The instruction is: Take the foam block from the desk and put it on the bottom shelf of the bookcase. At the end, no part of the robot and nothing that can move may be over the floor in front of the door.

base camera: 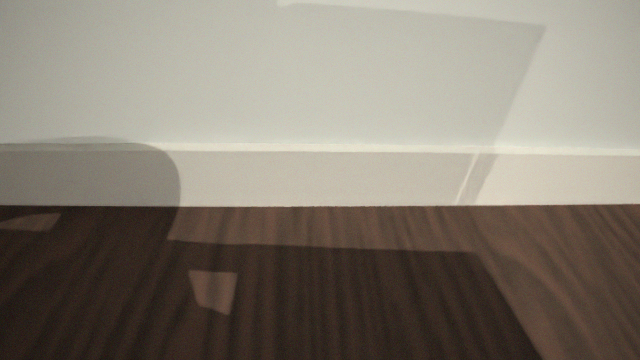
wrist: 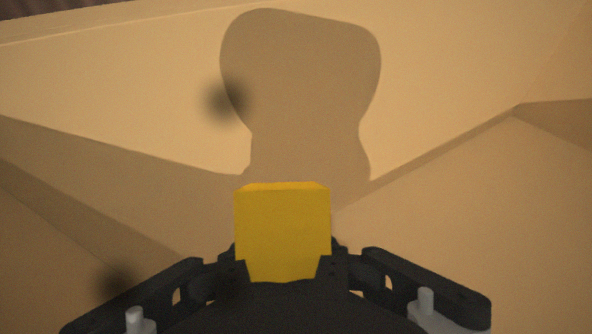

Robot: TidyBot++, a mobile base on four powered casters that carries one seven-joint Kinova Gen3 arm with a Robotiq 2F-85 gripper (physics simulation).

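Places are measured from the arm's base along level axes (x ahead, y right, z down), in metres.
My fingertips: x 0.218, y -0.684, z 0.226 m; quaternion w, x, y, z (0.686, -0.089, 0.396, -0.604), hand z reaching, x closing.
Behind a point stands the place of what it marks.
A yellow foam block [wrist: 283, 222] @(x 0.155, y -0.671, z 0.204 m) is held between the fingertips of my gripper [wrist: 284, 244] @(x 0.218, y -0.684, z 0.225 m), low in the middle of the wrist view. The gripper is shut on the block, and the block's top part stands out beyond the fingers. Tan panels [wrist: 450, 60] @(x 0.133, y -0.935, z 0.296 m) meet at corners behind the block, like the inside of an open box or a shelf compartment; I cannot tell which. A shadow of the arm or gripper falls on them. The desk and the door do not show in either view, and no bookcase can be made out for certain.
In the base camera view a pale wall [base camera: 200, 75] @(x 0.420, y -0.107, z 0.225 m) with a white baseboard [base camera: 320, 180] @(x 0.415, y 0.014, z 0.351 m) runs across, above a dark wood floor [base camera: 350, 300] @(x 0.287, y 0.049, z 0.397 m) with large shadows on it. Dark floor [wrist: 30, 7] @(x 0.087, y -0.573, z 0.396 m) also shows beyond the tan rim at the top left of the wrist view.
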